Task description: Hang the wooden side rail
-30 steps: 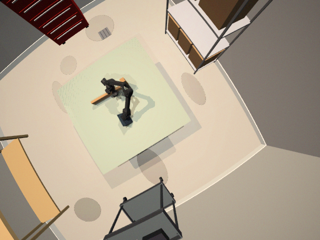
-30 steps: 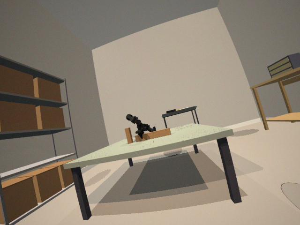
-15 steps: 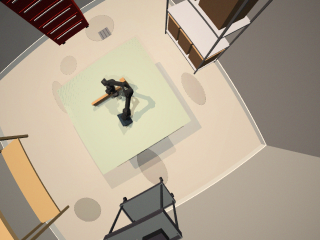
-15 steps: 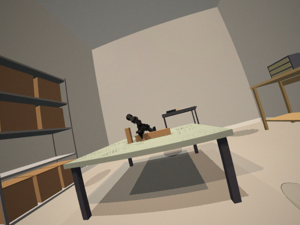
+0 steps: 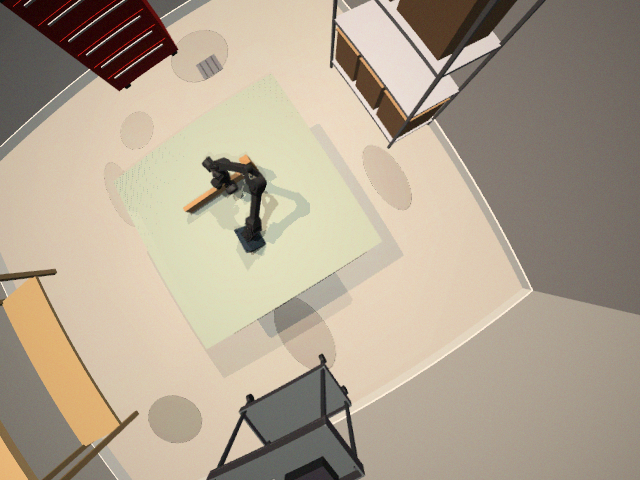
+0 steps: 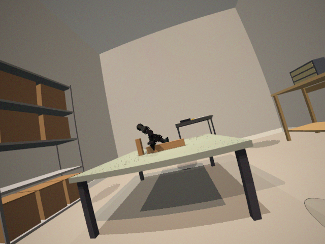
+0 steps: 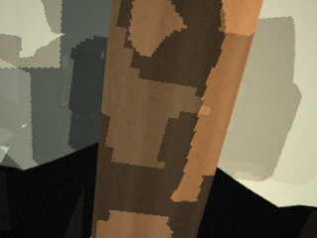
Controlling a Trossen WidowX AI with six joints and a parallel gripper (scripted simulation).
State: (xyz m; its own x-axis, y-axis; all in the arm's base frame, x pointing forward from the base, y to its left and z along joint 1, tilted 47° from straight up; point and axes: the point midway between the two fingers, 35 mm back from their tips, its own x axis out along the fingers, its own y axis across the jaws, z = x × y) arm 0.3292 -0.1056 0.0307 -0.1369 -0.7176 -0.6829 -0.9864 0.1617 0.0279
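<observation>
My gripper tip is 20 mm past the headboard post, 150 mm to the left of it and 70 mm below it.
</observation>
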